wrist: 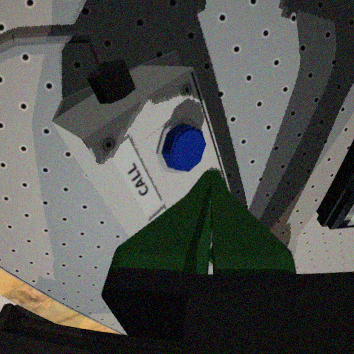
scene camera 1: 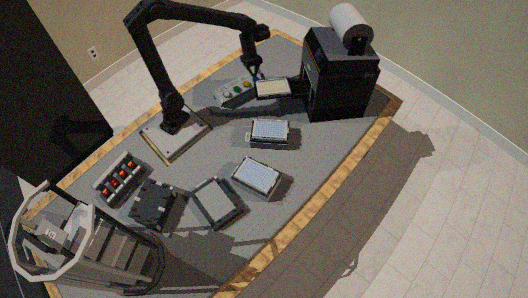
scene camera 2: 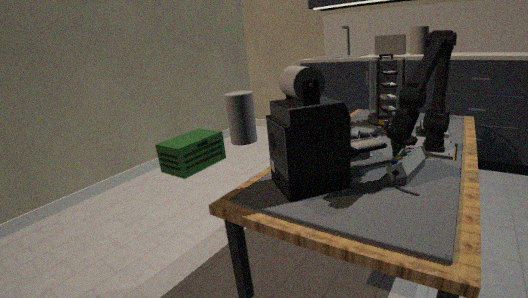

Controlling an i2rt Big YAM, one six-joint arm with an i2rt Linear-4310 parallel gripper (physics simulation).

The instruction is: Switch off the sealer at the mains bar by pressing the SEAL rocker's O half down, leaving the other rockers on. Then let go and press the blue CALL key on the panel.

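Frame: origin at the arm's base, x back, y left, z down, level; metres.
Seen in the pictures: gripper, between the fingertips: (wrist: 211, 179) (scene camera 1: 254, 77) (scene camera 2: 394, 156); arm's base, origin of its link: (scene camera 1: 175, 122) (scene camera 2: 433, 147).
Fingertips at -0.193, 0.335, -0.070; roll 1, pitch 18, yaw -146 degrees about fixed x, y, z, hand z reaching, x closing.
Note:
Pixels of each thing's top centre, then the offset from my fingertips to it, as dx, dy, dz. "*": a spot on its surface instead.
- grey key panel, centre of its top: (wrist: 190, 262) (scene camera 1: 238, 80) (scene camera 2: 407, 153) +0.053, -0.049, +0.004
- sealer, centre of its top: (scene camera 1: 350, 12) (scene camera 2: 303, 65) -0.318, +0.125, -0.368
- mains bar, a spot on its surface: (scene camera 1: 111, 201) * +0.161, -0.762, +0.051
- plate, centre of its top: (scene camera 1: 273, 85) (scene camera 2: 365, 141) -0.116, -0.043, -0.041
- dark frame, a spot on its surface: (scene camera 1: 242, 208) * -0.268, -0.497, +0.058
- black block, centre of its top: (scene camera 1: 148, 199) (scene camera 2: 395, 118) +0.008, -0.666, +0.012
The grey key panel (scene camera 1: 231, 100) (scene camera 2: 411, 162) (wrist: 115, 182) lies beside the sealer (scene camera 1: 340, 85) (scene camera 2: 312, 150). Its blue CALL key (scene camera 1: 255, 79) (wrist: 184, 147) shows raised in the wrist view, with the CALL label left of it. My gripper (scene camera 1: 257, 75) (wrist: 211, 179) is shut and empty, its green fingertips low over the panel, just beside the blue key toward the yellow key's side; contact cannot be told. The mains bar (scene camera 1: 111, 201) stands at the table's left, far from the gripper. Its several rockers show orange-red; their labels and tilt are too small to read.
A plate (scene camera 1: 273, 88) sits on the sealer's extended stage, close beside the panel and gripper. Two more plates (scene camera 1: 270, 130) (scene camera 1: 257, 174), a dark frame (scene camera 1: 242, 208), a black block (scene camera 1: 152, 205) and a carousel rack stand on the table. A cable leaves the panel's end.

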